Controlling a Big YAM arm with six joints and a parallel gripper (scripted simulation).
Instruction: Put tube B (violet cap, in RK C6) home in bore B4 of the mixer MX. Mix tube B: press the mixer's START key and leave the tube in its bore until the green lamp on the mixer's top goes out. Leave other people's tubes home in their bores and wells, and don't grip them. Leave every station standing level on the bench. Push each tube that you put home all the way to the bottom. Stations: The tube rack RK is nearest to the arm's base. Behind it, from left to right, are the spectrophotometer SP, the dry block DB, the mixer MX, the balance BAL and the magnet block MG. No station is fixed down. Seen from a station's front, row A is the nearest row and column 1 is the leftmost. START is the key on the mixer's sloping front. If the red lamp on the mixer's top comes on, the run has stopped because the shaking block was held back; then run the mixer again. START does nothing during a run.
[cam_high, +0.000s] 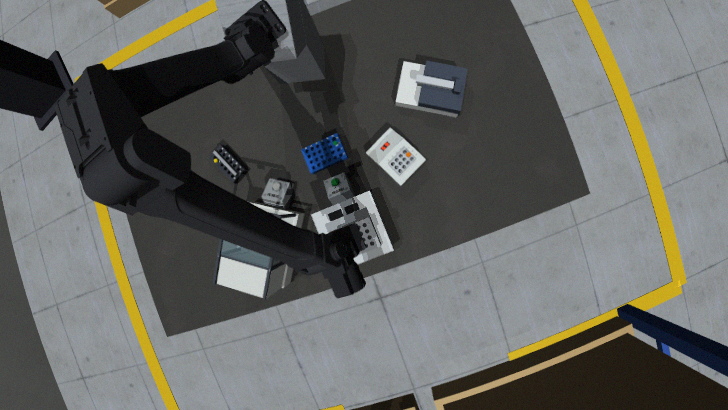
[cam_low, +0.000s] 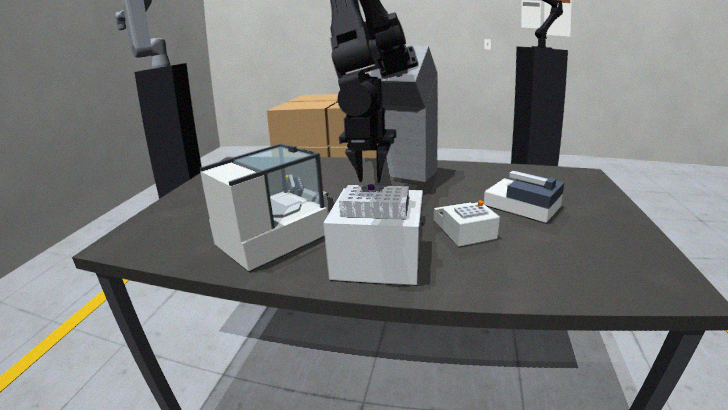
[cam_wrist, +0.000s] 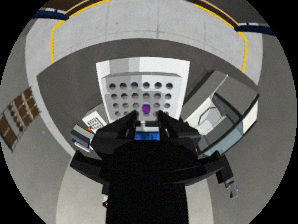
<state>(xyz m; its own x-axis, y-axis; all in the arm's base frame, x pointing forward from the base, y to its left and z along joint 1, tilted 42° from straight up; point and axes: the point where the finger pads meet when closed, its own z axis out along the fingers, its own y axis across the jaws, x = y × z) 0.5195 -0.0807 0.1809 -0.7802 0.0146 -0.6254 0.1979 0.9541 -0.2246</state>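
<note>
Now: the green start key 160 mm behind my hand, 130 mm below it and 50 mm to the left of it. Round my hand: dry block DB (250 mm to the left, 170 mm below, 120 mm behind); orange-capped tube (280 mm to the left, 140 mm below, 90 mm behind); blue tube rack RK (260 mm behind, 180 mm below, 70 mm to the left).
</note>
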